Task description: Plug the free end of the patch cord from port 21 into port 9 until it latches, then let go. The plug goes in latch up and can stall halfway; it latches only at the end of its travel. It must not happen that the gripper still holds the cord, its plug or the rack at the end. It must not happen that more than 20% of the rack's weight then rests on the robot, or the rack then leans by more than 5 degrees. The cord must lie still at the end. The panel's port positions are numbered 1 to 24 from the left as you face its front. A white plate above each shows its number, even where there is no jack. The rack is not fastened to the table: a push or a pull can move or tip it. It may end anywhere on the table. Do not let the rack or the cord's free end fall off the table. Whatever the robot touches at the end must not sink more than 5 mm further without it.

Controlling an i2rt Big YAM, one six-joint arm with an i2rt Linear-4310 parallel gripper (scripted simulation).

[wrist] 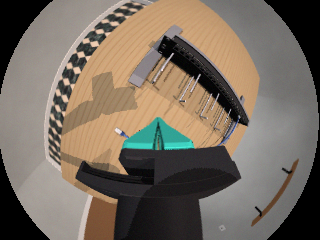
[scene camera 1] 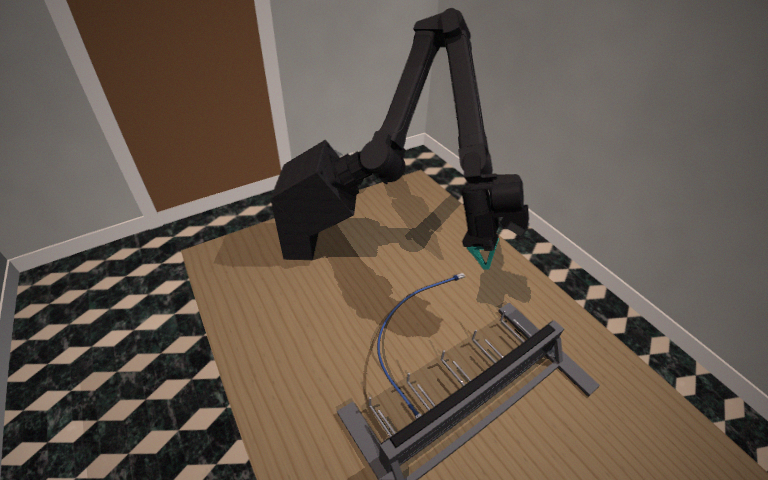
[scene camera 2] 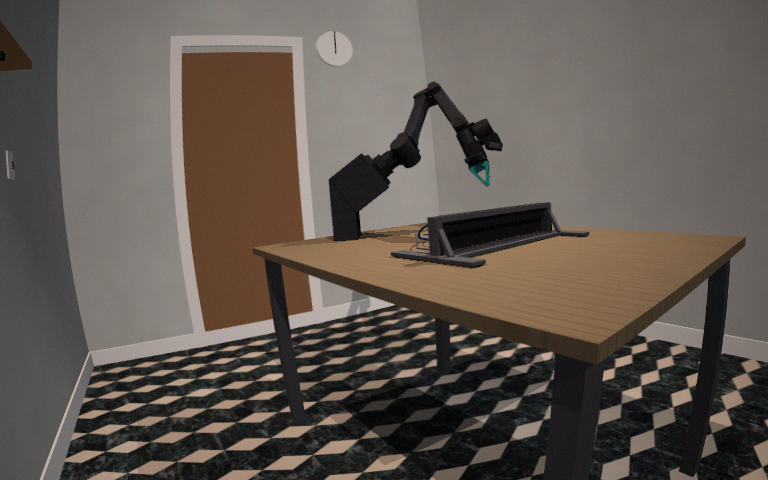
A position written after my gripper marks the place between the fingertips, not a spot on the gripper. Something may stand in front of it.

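Note:
I can see my gripper point(scene camera 1: 486, 268). The wrist view gives me the gripper too, point(wrist: 158, 120).

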